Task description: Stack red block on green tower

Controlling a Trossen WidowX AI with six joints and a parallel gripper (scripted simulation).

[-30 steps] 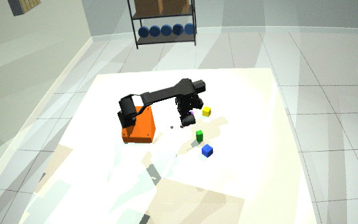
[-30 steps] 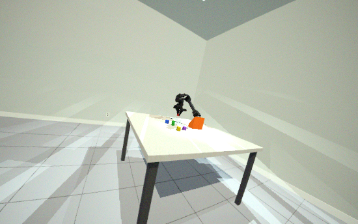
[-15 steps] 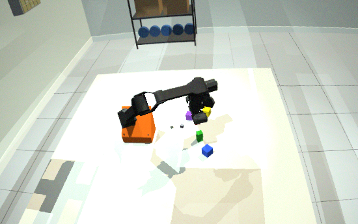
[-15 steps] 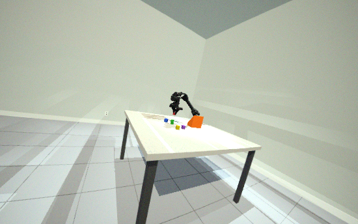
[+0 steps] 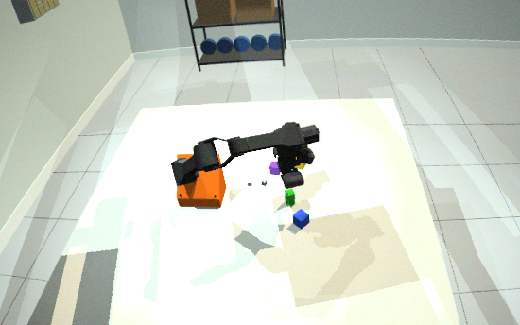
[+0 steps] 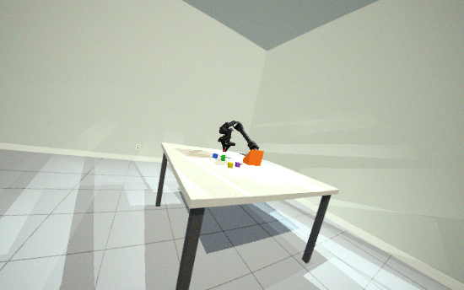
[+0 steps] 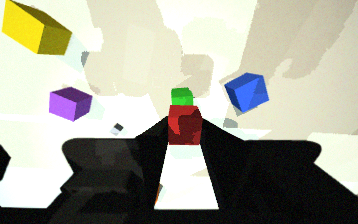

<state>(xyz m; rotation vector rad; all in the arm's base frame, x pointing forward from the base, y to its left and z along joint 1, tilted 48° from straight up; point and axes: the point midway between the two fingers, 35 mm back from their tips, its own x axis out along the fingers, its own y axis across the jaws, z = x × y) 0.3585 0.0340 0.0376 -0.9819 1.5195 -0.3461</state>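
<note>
The blue block lies 5 cm ahead of my gripper tip, 9 cm to the right of it and 7 cm below it. Also, from my gripper tip: red block (1 cm above); then purple block (8 cm behind, 16 cm to the left, 7 cm below); then small grey cube (11 cm behind, 9 cm to the left, 8 cm below).
</note>
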